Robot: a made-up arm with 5 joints.
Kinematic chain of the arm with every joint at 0, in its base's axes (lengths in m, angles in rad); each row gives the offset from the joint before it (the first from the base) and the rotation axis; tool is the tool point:
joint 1: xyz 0 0 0.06 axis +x
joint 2: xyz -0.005 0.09 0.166 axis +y
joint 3: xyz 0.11 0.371 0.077 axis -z
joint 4: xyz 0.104 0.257 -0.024 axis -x
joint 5: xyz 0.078 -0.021 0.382 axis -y
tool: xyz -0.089 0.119 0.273
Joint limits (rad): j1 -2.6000..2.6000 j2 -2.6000..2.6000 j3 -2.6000..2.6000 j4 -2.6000..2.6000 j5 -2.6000..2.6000
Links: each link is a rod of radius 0.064 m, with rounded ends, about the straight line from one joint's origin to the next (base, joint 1, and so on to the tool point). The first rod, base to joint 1, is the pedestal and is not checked.
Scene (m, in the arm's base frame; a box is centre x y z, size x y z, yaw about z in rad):
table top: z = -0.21
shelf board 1: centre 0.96 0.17 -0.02 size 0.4 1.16 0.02 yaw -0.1
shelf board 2: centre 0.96 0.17 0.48 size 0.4 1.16 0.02 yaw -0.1
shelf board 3: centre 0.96 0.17 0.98 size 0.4 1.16 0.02 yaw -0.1
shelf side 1: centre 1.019 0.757 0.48 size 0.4 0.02 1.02 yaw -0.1
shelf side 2: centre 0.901 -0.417 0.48 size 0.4 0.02 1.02 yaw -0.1
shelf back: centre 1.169 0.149 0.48 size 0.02 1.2 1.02 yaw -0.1
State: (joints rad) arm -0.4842 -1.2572 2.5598 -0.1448 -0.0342
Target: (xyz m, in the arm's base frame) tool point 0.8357 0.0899 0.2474
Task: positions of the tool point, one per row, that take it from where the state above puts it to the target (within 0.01 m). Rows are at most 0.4 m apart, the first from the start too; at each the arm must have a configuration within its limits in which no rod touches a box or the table.
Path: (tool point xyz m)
1: -0.3802 0.4663 0.7132
2: -0.0335 0.4467 0.8036
3: 0.2842 0.3616 0.7142
4: 0.4761 0.2393 0.4987
5: 0.5057 0.1230 0.2474
6: 0.6083 0.1175 0.2566
7: 0.6987 0.1107 0.2605
8: 0.7751 0.1019 0.2579
9: 0.8357 0.0899 0.2474

